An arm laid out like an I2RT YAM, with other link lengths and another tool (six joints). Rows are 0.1 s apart.
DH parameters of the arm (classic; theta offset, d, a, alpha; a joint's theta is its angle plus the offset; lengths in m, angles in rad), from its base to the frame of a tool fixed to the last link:
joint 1: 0 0.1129 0.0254 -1.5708
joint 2: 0 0 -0.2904 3.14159
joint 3: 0.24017 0 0.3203 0
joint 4: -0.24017 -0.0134 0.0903 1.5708
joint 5: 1.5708 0.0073 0 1.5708
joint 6: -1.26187 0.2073 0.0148 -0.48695
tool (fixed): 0 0.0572 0 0
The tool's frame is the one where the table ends.
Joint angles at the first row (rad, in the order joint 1, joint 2, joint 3, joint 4, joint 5, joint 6):
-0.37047, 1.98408, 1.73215, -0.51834, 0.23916, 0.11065
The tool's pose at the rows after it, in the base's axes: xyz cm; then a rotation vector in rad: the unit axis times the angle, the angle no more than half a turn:
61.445 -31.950 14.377 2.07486 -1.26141 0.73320
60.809 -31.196 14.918 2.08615 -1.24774 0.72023
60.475 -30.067 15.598 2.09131 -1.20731 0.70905
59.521 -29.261 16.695 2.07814 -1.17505 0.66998
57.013 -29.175 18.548 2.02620 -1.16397 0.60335
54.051 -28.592 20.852 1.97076 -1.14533 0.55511
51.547 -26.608 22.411 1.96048 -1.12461 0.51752
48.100 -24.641 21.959 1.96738 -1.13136 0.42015
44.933 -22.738 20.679 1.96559 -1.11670 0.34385
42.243 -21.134 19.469 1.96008 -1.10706 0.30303
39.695 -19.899 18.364 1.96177 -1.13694 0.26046
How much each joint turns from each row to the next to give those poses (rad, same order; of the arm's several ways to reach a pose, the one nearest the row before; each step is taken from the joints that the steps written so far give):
0.00339, -0.02375, -0.00708, -0.03285, 0.00167, 0.00045
0.00686, -0.02206, -0.00309, -0.03225, -0.00037, -0.00256
0.01988, -0.01603, 0.00523, -0.03477, 0.01651, -0.01541
0.02113, -0.00740, 0.03734, -0.07689, 0.03963, -0.00471
0.01671, -0.01988, 0.04396, -0.11207, 0.07526, 0.01320
0.02395, -0.04656, 0.01237, -0.09829, 0.07847, 0.01344
0.03704, -0.05203, -0.00227, -0.09587, 0.04048, 0.02838
0.02794, -0.03489, -0.01092, -0.12554, 0.01776, 0.07041
0.03392, -0.05105, -0.07363, -0.06499, 0.02221, 0.05504
0.03238, -0.06364, -0.09781, -0.02255, 0.01825, 0.04595
0.01650, -0.05386, -0.07359, -0.02865, -0.00635, 0.06150

